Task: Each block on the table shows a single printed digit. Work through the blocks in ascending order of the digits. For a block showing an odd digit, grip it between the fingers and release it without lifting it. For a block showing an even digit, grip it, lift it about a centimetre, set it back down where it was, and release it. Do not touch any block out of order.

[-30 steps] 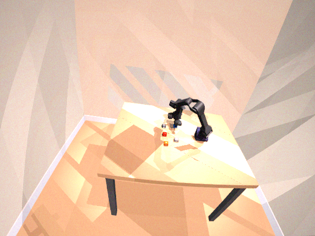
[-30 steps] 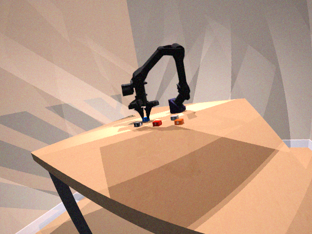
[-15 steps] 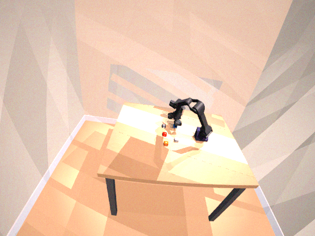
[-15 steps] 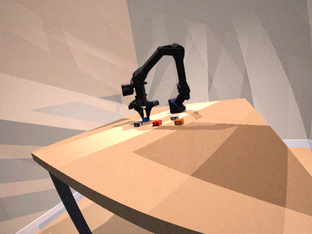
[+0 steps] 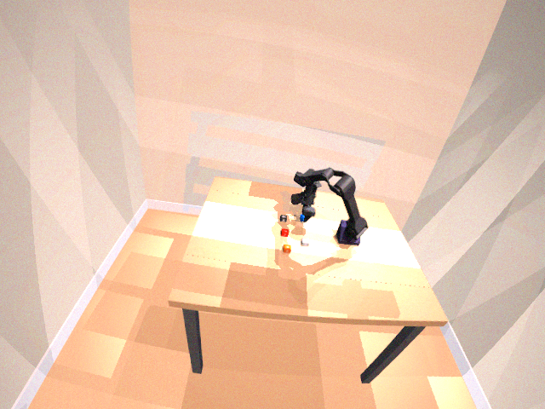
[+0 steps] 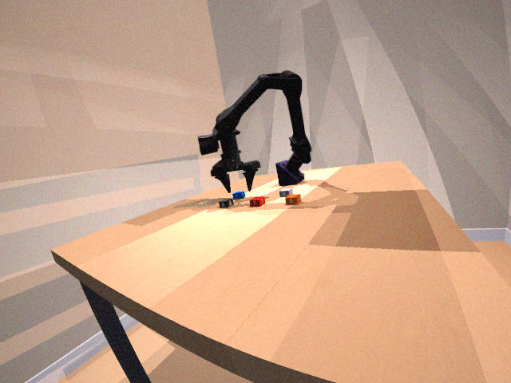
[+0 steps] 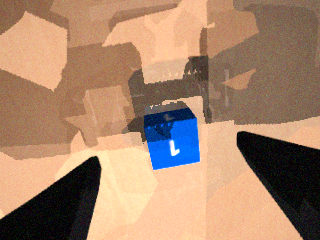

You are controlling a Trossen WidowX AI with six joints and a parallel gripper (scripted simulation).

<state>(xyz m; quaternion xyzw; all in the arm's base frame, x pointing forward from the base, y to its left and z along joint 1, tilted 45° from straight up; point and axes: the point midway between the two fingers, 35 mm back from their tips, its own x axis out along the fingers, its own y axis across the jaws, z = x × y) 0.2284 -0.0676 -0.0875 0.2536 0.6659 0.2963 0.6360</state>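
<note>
My gripper tip is 1 cm above the blue block. The rest, counted from my gripper tip: red block: 14 cm to the left, 10 cm ahead, 1 cm below; dark block: 11 cm ahead, 3 cm to the left, 1 cm below; grey block: 18 cm to the left, 1 cm below.
</note>
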